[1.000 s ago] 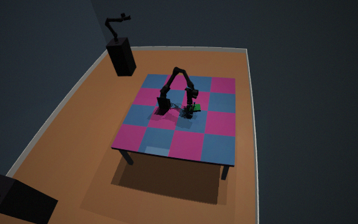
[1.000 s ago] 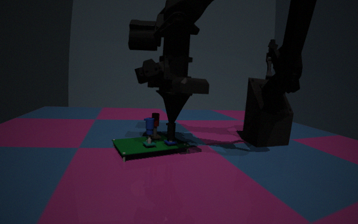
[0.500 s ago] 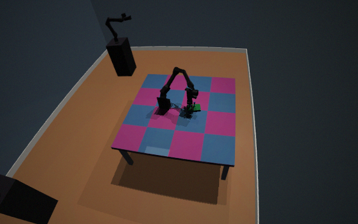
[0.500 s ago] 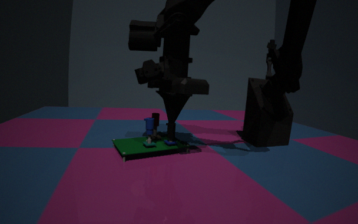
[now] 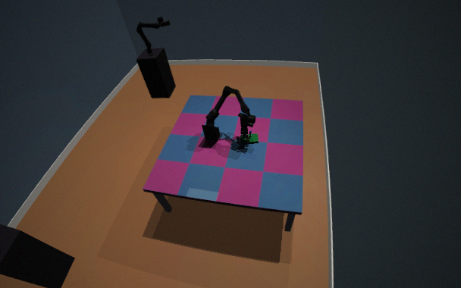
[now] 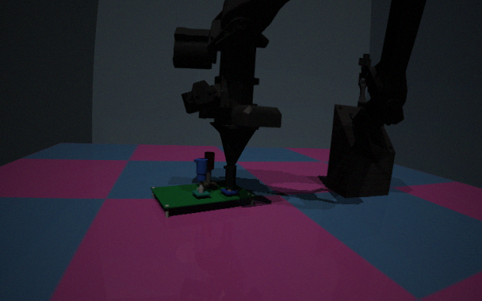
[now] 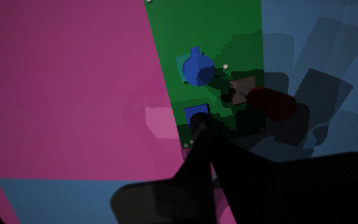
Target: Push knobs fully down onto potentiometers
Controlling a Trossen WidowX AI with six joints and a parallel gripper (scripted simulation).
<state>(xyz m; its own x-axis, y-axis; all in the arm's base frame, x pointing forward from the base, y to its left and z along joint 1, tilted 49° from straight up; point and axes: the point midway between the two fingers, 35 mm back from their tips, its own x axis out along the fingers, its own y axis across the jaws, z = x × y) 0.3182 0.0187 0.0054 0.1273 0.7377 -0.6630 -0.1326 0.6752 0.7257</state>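
Right now the black knob is 20 mm below my gripper tip. From my gripper tip the other things lie so: blue knob 50 mm ahead, 10 mm to the left.
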